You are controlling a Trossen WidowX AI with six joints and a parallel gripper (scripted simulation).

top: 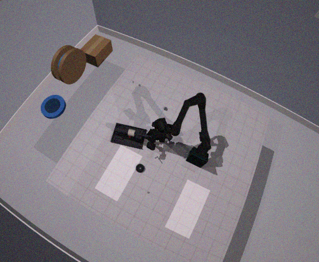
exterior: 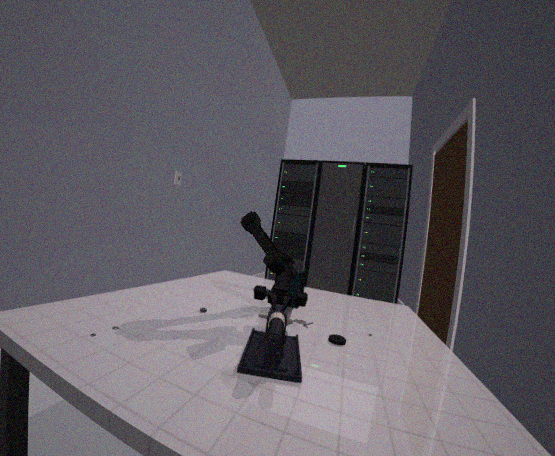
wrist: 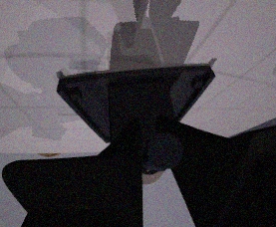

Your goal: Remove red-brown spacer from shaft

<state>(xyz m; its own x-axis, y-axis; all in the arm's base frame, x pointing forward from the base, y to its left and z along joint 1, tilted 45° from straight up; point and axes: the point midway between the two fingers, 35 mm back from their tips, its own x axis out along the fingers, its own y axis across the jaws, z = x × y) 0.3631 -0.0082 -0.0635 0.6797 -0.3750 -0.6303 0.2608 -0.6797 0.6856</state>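
The grey shaft lies 6 cm ahead of my gripper tip, 2 cm to the left of it and 3 cm above it. The rest, counted from my gripper tip: dark fixture plate: 12 cm ahead, 3 cm to the left, 1 cm below; red-brown spacer: 11 cm ahead, 3 cm to the left, 3 cm below; bent key: 15 cm behind, 8 cm to the left, 5 cm below.
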